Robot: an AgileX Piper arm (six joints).
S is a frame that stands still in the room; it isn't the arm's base.
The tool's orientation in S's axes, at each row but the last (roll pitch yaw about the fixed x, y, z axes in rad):
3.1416 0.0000 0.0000
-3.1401 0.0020 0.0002
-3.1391 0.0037 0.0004
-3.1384 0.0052 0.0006
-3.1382 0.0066 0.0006
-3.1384 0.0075 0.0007
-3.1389 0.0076 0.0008
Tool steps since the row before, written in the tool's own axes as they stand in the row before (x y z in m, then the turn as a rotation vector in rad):
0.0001 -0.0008 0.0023 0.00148 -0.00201 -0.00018
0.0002 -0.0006 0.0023 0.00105 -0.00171 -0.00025
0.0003 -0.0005 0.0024 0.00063 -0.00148 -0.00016
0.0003 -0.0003 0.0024 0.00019 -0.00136 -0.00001
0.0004 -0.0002 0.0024 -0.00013 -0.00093 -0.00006
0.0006 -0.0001 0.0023 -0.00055 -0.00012 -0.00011
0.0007 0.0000 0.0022 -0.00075 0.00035 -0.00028
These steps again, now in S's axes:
0.0001 0.0008 -0.0023 0.00148 0.00201 0.00018
0.0002 0.0006 -0.0023 0.00105 0.00171 0.00025
0.0003 0.0005 -0.0024 0.00063 0.00148 0.00016
0.0003 0.0003 -0.0024 0.00019 0.00136 0.00001
0.0004 0.0002 -0.0024 -0.00013 0.00093 0.00006
0.0006 0.0001 -0.0023 -0.00055 0.00012 0.00011
0.0007 0.0000 -0.0022 -0.00075 -0.00035 0.00028

